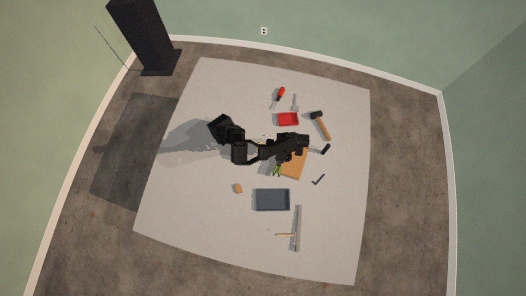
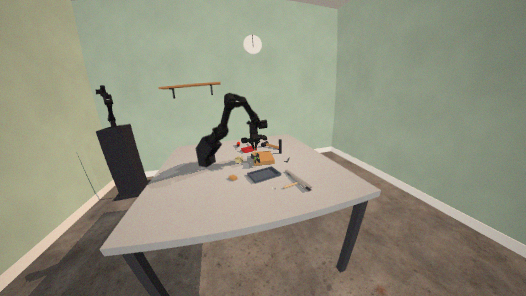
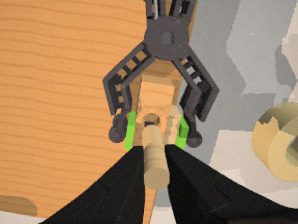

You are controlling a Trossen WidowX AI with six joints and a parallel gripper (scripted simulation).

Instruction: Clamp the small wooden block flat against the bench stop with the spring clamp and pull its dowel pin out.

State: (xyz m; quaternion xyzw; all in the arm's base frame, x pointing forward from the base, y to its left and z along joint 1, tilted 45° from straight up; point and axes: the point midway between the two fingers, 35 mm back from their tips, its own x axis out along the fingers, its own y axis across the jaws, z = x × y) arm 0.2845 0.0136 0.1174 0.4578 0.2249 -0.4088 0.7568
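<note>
Now: the red tray 250 mm to the left of my hand, 120 mm below it and 20 mm ahead of it. The rest, counted from my hand: small wooden block (80 mm below); dowel pin (40 mm below); bench stop (80 mm below, 10 mm to the left, 10 mm behind).
</note>
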